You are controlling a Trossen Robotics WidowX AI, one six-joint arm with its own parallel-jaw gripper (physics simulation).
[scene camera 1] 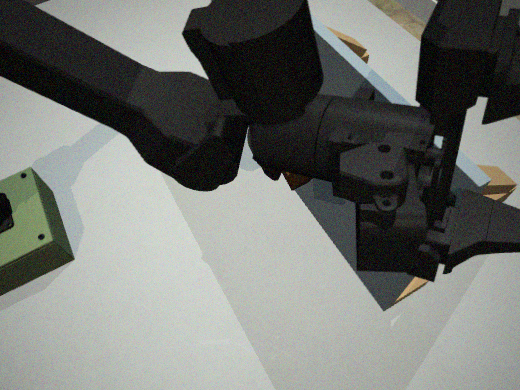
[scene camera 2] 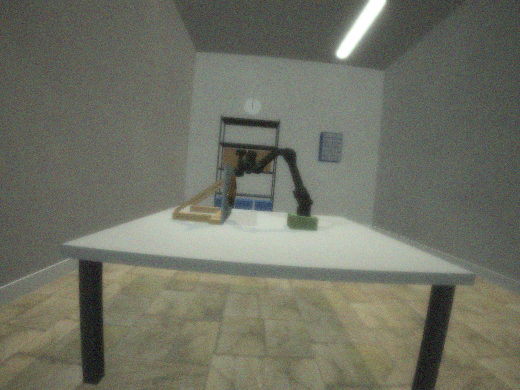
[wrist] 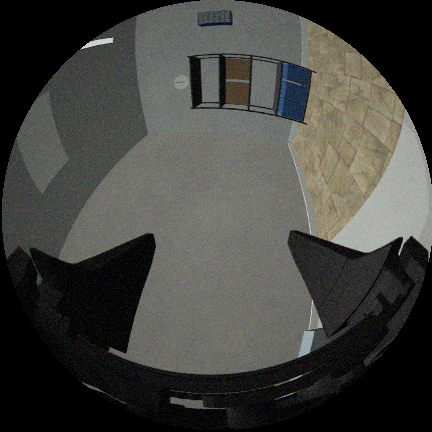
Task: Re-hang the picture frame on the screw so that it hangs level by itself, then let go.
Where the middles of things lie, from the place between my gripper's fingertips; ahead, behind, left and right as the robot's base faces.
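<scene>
The wooden stand (scene camera 1: 417, 283) is 140 mm ahead of my hand, 290 mm to the left of it and 250 mm below it. Then there is the grey wall panel (scene camera 1: 337, 216), and my gripper is now 290 mm to the right of it and 210 mm above it.
</scene>
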